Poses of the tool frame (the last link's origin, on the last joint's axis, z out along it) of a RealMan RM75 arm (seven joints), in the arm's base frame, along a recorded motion.
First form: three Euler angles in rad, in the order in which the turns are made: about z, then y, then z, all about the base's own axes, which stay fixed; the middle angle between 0 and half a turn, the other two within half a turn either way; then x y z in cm.
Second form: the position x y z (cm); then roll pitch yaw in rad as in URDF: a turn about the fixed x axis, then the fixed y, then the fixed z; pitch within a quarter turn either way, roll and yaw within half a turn. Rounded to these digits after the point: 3 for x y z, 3 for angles.
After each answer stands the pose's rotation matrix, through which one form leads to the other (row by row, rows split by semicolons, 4 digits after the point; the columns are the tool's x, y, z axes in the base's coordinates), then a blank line. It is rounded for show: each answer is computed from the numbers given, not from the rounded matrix.
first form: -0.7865 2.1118 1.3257 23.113 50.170 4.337
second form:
23.113 50.170 4.337 -2.275 0.650 -0.720
0.5985 -0.7737 0.2080; -0.5247 -0.1823 0.8316; -0.6055 -0.6068 -0.5150

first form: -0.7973 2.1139 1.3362 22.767 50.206 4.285
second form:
22.767 50.206 4.285 -2.272 0.641 -0.702
0.6119 -0.7655 0.1990; -0.5175 -0.1972 0.8327; -0.5981 -0.6125 -0.5168

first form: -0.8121 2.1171 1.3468 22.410 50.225 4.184
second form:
22.410 50.225 4.184 -2.268 0.628 -0.682
0.6282 -0.7545 0.1898; -0.5097 -0.2148 0.8331; -0.5878 -0.6201 -0.5195

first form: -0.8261 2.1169 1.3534 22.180 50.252 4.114
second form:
22.180 50.252 4.114 -2.262 0.618 -0.664
0.6421 -0.7442 0.1843; -0.5023 -0.2267 0.8344; -0.5792 -0.6283 -0.5194

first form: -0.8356 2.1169 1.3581 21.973 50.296 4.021
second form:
21.973 50.296 4.021 -2.257 0.610 -0.652
0.6514 -0.7369 0.1804; -0.4971 -0.2349 0.8353; -0.5732 -0.6338 -0.5194

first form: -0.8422 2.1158 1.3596 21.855 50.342 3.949
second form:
21.855 50.342 3.949 -2.253 0.606 -0.645
0.6572 -0.7321 0.1793; -0.4939 -0.2386 0.8361; -0.5694 -0.6380 -0.5184

